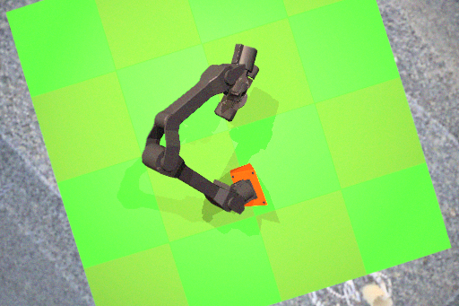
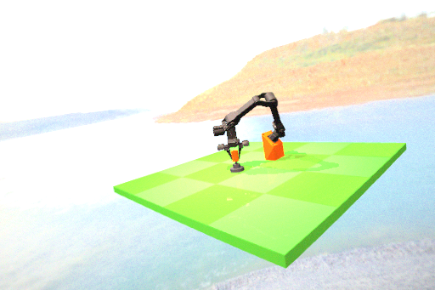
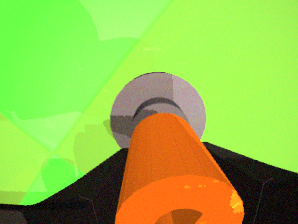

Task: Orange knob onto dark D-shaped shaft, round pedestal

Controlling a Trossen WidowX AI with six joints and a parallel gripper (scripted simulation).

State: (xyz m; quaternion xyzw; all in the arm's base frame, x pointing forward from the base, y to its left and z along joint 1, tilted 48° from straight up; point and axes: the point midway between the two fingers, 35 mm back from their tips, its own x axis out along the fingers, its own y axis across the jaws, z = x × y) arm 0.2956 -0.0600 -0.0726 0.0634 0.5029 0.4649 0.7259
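The orange knob is 20 mm above my gripper tip. Round my gripper tip: round grey pedestal (40 mm below).
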